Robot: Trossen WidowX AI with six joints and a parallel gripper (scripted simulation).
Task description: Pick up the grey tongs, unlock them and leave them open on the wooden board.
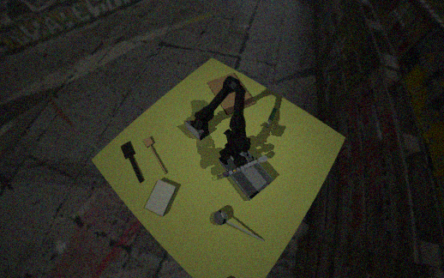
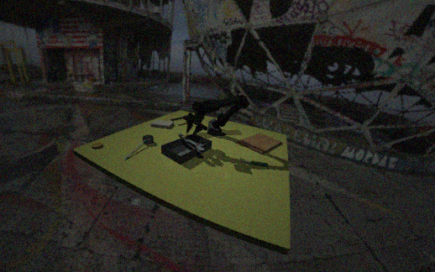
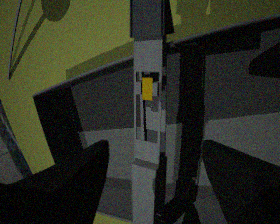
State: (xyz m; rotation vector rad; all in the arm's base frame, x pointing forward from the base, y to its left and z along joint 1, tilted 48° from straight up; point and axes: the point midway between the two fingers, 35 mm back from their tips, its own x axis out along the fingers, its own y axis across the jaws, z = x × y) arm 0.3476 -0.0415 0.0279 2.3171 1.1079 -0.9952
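Now: gripper tip 10 mm short of the yellow lock piece, 30 mm to the left of it and 30 mm above it. Also, from my gripper tip: green-handled tool: 60 mm behind, 450 mm to the left, 90 mm below; roasting tin: 50 mm ahead, 20 mm to the left, 70 mm below; white block: 200 mm behind, 440 mm to the right, 90 mm below.
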